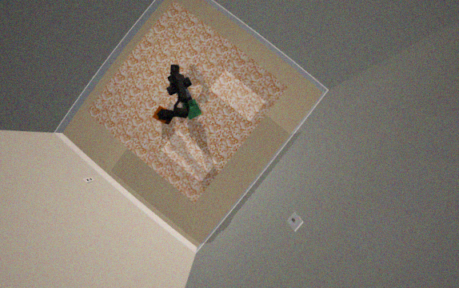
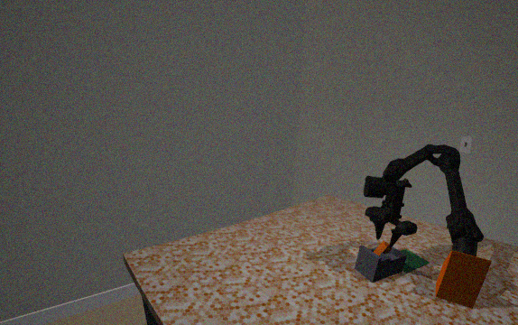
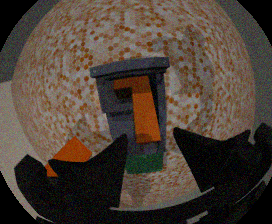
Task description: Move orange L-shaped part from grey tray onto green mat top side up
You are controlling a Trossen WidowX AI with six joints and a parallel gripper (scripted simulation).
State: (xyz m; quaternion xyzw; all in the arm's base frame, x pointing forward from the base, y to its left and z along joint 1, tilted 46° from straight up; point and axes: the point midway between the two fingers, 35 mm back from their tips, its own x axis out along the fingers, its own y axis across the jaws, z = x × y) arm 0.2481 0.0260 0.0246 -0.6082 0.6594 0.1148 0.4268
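The orange L-shaped part is 40 mm to the left of my gripper tip and 50 mm below it. Round my gripper tip: green mat: 70 mm behind, 120 mm to the right, 110 mm below.
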